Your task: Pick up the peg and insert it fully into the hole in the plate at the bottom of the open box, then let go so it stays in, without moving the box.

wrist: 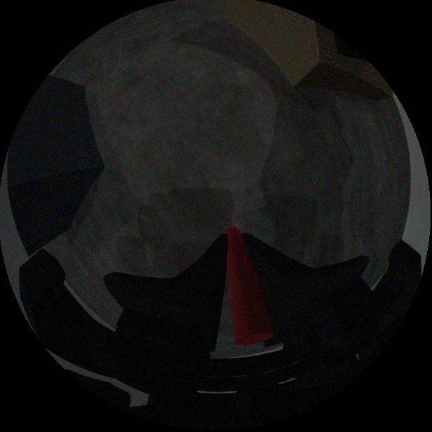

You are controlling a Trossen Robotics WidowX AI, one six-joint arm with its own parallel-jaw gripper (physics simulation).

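A red peg [248, 295] stands between the two black fingers at the lower middle, its far, narrower-looking end showing at the fingertips. My gripper [233, 238] is shut on the peg; the right finger lies along its side, and a thin strip of background shows between the left finger and the peg's near part. The dark blue box [52, 130] is at the left edge, seen from outside. The plate and its hole inside the box are hidden.
A brown block-like object [280, 40] stands at the upper right, with a dark part behind it. The grey table [190, 110] spreads under the gripper, with several darker shadows on it. The view is dim.
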